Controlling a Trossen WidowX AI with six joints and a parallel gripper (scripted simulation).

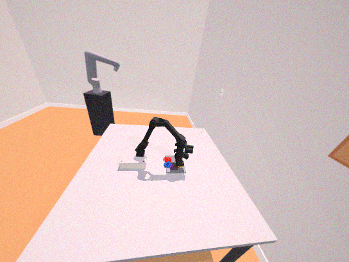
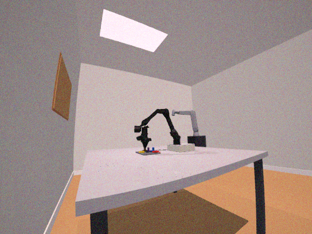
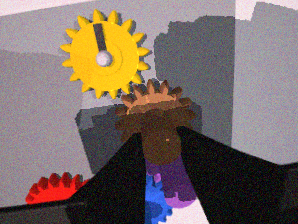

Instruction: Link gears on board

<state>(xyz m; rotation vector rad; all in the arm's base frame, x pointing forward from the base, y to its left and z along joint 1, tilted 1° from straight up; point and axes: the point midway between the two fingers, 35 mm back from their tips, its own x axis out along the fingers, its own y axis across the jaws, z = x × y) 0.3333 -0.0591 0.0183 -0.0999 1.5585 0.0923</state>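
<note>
Now: gripper tip 1 cm above the brown gear. Round my gripper tip: blue gear (8 cm behind, 2 cm below, 1 cm to the left); then yellow gear (4 cm ahead, 3 cm to the left, 3 cm below); then purple gear (4 cm behind, 2 cm below, 1 cm to the right).
</note>
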